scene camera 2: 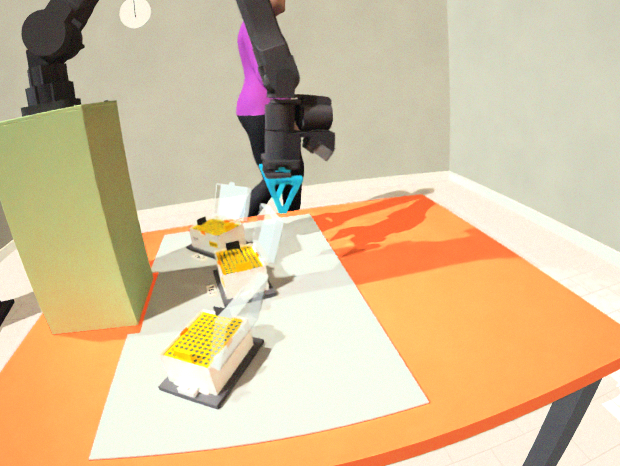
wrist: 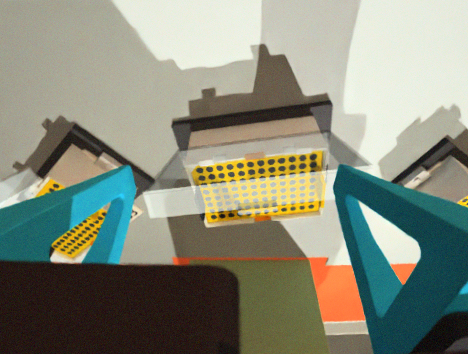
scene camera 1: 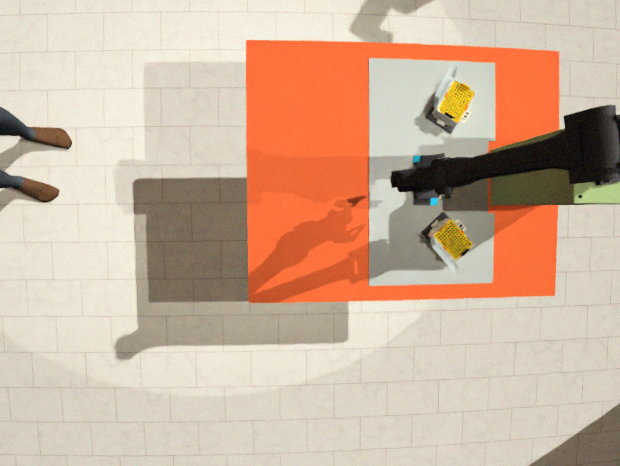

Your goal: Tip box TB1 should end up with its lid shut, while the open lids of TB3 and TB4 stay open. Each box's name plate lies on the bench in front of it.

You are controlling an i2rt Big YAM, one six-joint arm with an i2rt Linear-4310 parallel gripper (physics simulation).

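Places are measured from the arm's base along level axes (x ahead, y left, z up), in metres.
Where they show: gripper, between the fingertips: (scene camera 2: 279, 205) (wrist: 234, 176); arm's base, origin of its link: (scene camera 2: 54, 111).
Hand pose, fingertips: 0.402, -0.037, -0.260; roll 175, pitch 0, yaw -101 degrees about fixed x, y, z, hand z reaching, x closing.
Note:
Each offset is from my fingertips to the top centre of the thing, as dx, dy, dz. "spot": to the spot under its first point. Level surfaces: height alone.
TB1, the middle box (scene camera 2: 239, 263) (wrist: 255, 162) with a yellow perforated insert, has its clear lid @[-0.034, -0.007, +0.004] (scene camera 2: 271, 235) (wrist: 167, 202) raised. The arm hides it in scene camera 1. TB3 @[-0.112, +0.211, -0.075] (scene camera 1: 452, 239) (scene camera 2: 216, 233) (wrist: 75, 162) has its lid @[spot: -0.048, +0.249, -0.045] (scene camera 2: 233, 200) open. TB4 @[-0.207, -0.236, -0.075] (scene camera 1: 457, 101) (scene camera 2: 205, 340) (wrist: 445, 175) also has its lid @[-0.157, -0.280, +0.004] (scene camera 1: 444, 84) (scene camera 2: 250, 303) open. The name plates are hard to read; TB1's is hidden in scene camera 1. My gripper (scene camera 1: 425, 180) (scene camera 2: 283, 209) (wrist: 234, 176) is open and empty, above TB1's lid, which shows between the fingers in the wrist view.
The boxes stand on a grey mat @[dz -0.150] (scene camera 1: 385, 100) (scene camera 2: 320, 380) on the orange bench @[dz -0.153] (scene camera 1: 305, 100) (scene camera 2: 451, 310). The green pedestal (scene camera 1: 531, 190) (scene camera 2: 60, 225) (wrist: 280, 300) stands behind TB1's front side. A person (scene camera 2: 252, 95) stands beyond the bench, partly behind the arm.

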